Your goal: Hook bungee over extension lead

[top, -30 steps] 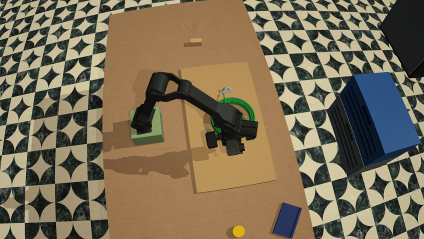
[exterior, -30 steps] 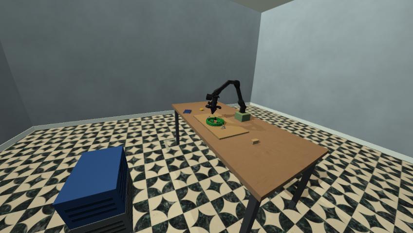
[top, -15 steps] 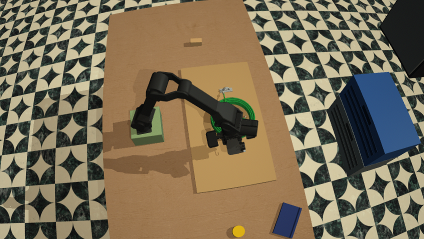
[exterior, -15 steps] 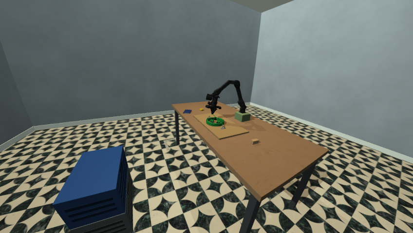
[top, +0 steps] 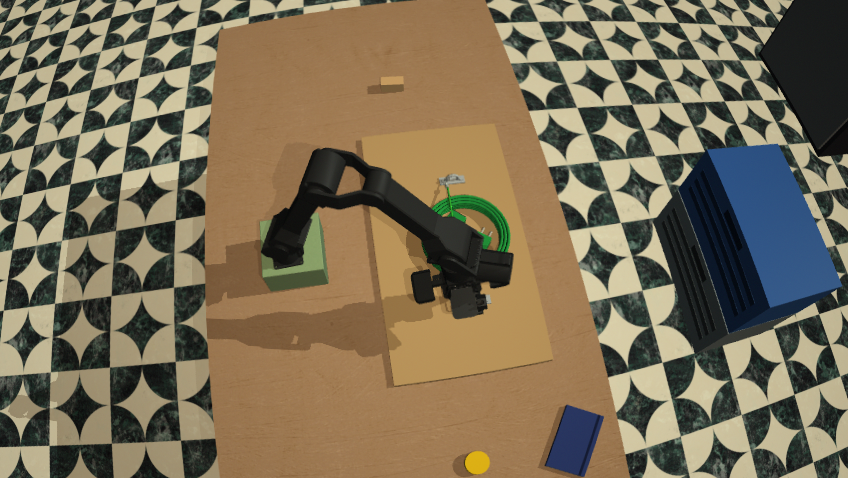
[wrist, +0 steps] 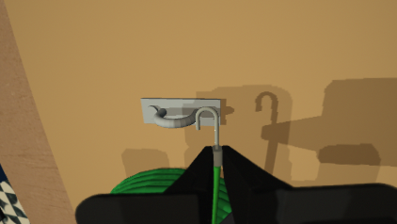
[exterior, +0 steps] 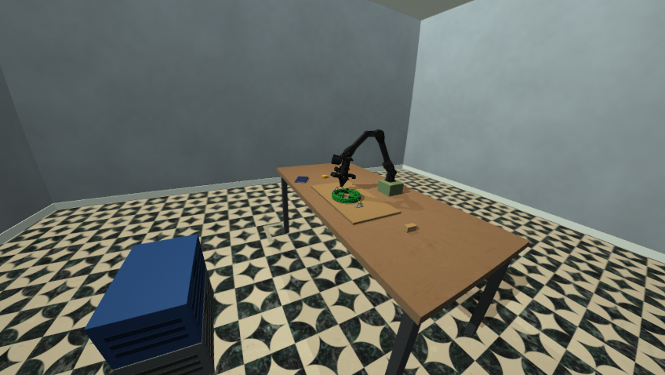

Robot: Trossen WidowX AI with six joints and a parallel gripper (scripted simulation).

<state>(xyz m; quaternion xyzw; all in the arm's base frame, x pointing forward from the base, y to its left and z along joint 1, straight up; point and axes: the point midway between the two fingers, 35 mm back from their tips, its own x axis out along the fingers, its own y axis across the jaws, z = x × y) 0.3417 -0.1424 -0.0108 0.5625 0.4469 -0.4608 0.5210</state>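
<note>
Now: hand 140 mm to the right of the board, 70 mm above it and 10 mm short of it. The rest, counted from my hand: small wooden block 610 mm to the left, 60 mm below, 30 mm behind; then yellow disc 360 mm to the right, 60 mm below, 50 mm behind.
</note>
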